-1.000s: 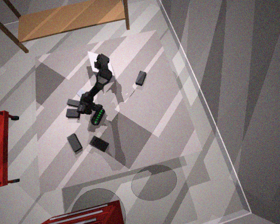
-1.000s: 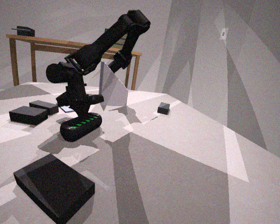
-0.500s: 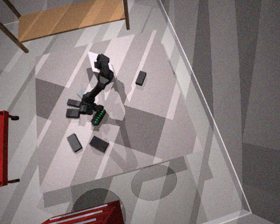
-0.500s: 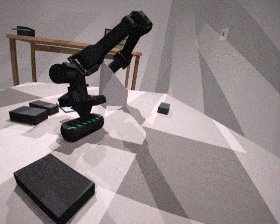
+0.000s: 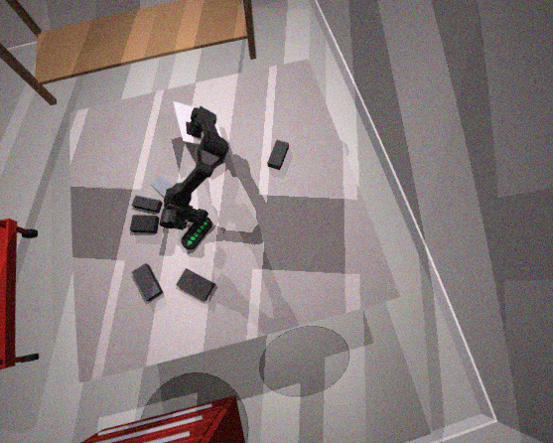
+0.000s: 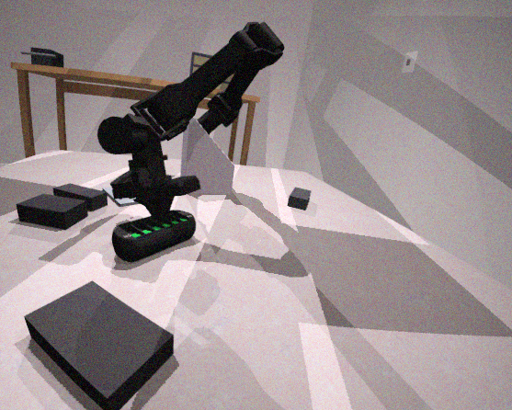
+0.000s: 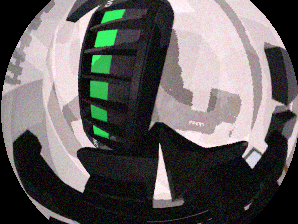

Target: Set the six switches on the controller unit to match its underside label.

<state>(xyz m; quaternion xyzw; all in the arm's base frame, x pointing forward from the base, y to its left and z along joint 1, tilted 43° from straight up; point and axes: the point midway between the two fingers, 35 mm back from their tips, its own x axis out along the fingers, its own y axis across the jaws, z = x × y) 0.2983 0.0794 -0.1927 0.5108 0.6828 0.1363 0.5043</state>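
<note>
The dark block is 270 mm ahead of my gripper tip, 30 mm to the right of it and 10 mm above it. From my gripper tip the other things lie so: dark box (250 mm behind, 410 mm to the left, 10 mm above); grey plate (180 mm behind, 130 mm to the right).
</note>
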